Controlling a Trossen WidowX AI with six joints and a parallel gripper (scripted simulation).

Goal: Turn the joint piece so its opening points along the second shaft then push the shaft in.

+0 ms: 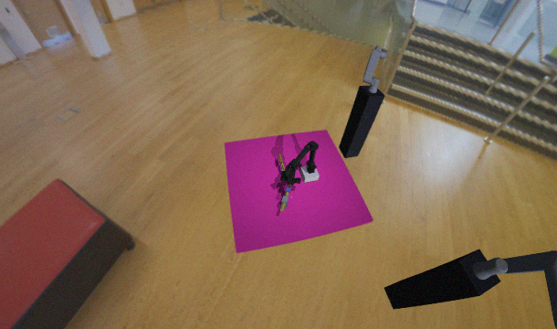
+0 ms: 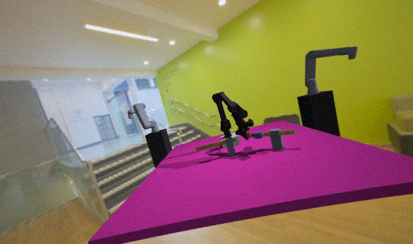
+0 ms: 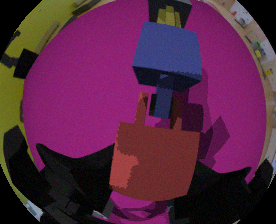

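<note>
My gripper tip is now 30 mm below the dark red square joint piece and 10 mm to the right of it.
</note>
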